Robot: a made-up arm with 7 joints. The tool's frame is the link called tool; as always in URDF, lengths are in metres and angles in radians. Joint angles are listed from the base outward. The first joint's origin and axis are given. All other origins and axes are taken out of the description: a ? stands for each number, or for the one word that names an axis. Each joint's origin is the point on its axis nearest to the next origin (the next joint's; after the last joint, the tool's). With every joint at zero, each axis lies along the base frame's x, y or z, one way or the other. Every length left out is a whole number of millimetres.
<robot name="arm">
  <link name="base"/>
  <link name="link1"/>
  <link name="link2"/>
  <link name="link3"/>
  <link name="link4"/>
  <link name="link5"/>
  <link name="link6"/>
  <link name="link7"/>
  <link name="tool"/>
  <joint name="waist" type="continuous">
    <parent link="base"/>
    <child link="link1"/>
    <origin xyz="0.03 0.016 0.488"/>
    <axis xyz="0 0 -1"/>
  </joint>
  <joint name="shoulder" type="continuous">
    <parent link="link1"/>
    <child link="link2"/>
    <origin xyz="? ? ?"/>
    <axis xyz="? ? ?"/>
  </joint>
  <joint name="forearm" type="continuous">
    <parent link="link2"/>
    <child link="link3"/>
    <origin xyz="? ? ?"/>
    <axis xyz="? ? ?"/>
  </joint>
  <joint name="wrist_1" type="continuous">
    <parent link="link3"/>
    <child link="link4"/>
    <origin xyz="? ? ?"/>
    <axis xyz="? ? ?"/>
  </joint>
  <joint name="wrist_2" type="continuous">
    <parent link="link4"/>
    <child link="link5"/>
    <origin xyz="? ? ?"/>
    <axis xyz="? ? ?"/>
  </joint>
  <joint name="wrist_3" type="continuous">
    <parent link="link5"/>
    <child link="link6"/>
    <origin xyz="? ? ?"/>
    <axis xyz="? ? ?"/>
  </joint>
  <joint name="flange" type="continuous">
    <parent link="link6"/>
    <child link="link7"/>
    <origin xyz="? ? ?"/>
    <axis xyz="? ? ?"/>
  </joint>
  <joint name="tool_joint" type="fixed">
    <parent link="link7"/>
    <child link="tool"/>
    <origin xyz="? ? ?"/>
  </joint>
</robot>
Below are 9 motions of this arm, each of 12 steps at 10 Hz.
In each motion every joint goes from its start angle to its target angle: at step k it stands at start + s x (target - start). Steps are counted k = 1, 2, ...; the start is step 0. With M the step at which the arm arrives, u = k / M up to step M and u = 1 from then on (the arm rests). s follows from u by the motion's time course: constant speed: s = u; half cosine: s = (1 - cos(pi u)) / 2; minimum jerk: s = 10 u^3 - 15 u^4 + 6 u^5.
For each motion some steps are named. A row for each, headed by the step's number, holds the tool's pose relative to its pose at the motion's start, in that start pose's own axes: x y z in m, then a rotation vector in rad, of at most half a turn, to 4 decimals.
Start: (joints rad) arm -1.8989 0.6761 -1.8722 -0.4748 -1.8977 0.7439 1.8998
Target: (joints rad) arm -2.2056 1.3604 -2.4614 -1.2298 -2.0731 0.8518 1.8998
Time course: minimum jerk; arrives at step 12
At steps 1, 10, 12:
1: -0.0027 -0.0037 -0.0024 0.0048 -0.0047 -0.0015
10: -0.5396 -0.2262 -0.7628 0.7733 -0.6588 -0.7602
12: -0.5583 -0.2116 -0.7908 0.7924 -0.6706 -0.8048

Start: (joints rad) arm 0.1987 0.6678 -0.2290 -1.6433 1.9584 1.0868 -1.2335
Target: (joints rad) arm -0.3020 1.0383 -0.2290 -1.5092 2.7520 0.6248 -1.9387
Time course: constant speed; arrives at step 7
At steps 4, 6, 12:
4: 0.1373 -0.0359 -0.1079 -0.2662 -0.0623 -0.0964
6: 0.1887 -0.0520 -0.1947 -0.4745 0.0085 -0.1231
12: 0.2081 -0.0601 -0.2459 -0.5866 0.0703 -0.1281

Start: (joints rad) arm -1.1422 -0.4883 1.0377 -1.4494 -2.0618 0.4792 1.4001
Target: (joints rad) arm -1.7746 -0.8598 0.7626 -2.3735 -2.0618 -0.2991 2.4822
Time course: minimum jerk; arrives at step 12
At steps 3, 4, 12:
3: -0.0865 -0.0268 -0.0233 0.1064 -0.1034 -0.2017
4: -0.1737 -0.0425 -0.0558 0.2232 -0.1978 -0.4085
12: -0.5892 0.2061 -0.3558 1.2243 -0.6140 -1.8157

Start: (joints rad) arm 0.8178 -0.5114 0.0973 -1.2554 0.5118 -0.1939 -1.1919
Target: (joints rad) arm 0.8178 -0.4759 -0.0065 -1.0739 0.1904 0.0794 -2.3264
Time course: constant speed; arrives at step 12
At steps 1, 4, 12:
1: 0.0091 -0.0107 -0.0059 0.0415 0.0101 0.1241
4: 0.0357 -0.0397 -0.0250 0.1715 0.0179 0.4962
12: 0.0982 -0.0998 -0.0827 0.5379 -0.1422 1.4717

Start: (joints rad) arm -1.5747 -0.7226 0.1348 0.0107 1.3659 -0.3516 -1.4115
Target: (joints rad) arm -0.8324 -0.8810 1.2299 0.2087 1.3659 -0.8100 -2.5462
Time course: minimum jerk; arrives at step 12
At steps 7, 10, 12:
7: -0.0563 0.3063 0.0697 -0.3619 0.4962 -0.2792
10: -0.0734 0.4504 0.0609 -0.2849 0.7215 -0.4404
12: -0.0755 0.4675 0.0582 -0.2667 0.7401 -0.4593

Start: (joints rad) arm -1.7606 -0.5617 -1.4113 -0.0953 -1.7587 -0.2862 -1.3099
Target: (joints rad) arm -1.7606 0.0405 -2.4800 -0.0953 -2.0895 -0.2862 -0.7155
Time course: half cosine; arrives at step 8
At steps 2, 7, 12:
2: -0.0239 0.0945 0.0191 -0.0846 -0.0698 0.1049
7: -0.1552 0.6109 -0.0425 -0.4917 -0.2262 0.7596
12: -0.1607 0.6331 -0.0518 -0.5076 -0.2223 0.7916

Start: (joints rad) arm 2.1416 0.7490 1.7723 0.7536 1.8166 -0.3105 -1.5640
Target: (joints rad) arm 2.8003 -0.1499 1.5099 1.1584 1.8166 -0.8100 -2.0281
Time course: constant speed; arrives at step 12
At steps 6, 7, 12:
6: 0.4437 -0.2156 -0.1528 0.0785 0.3666 0.6342
7: 0.4993 -0.2400 -0.2027 0.1083 0.3977 0.7432
12: 0.6765 -0.3103 -0.4968 0.2907 0.4025 1.2620

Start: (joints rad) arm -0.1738 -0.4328 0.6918 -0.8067 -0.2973 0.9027 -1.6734
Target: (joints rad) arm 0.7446 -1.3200 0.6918 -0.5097 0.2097 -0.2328 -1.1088
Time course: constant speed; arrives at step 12
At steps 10, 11, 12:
10: 0.5241 0.4228 -0.4291 -1.5791 -0.1986 -1.3685
11: 0.5952 0.4191 -0.5011 -1.7665 -0.2078 -1.4580
12: 0.6632 0.4051 -0.5767 -1.9607 -0.2172 -1.5310

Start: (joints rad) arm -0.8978 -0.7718 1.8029 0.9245 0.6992 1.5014 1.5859
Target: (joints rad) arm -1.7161 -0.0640 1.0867 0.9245 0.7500 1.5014 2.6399
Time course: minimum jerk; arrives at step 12
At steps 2, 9, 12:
2: -0.0389 -0.0102 -0.0168 0.0246 -0.0058 -0.0878
9: -0.7597 0.4329 -0.4575 0.8173 -0.0159 -2.1830
12: -0.7732 0.5475 -0.4997 0.9595 0.0157 -2.4145

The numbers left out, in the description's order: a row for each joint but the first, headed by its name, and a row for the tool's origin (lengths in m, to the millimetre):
shoulder: xyz 0.008 -0.006 0, axis 0 1 0
forearm: xyz 0.027 0 0.458, axis 0 0 -1
wrist_1: xyz -0.006 -0.038 0, axis 0 1 0
wrist_2: xyz 0.01 0 0.491, axis 0 0 -1
wrist_3: xyz 0.007 -0.011 0, axis 0 1 0
flange: xyz 0.021 0 0.09, axis 0 0 -1
tool: xyz 0.009 -0.02 0

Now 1 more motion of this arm.
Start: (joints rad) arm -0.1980 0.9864 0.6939 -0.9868 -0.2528 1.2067 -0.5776
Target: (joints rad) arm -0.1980 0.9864 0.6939 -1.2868 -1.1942 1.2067 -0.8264
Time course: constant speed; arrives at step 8
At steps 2, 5, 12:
2: 0.0044 0.0395 -0.0287 -0.2285 0.0738 0.1202
5: 0.0136 0.0962 -0.0863 -0.5630 0.2273 0.2672
12: 0.0263 0.1434 -0.1600 -0.8779 0.4352 0.3687

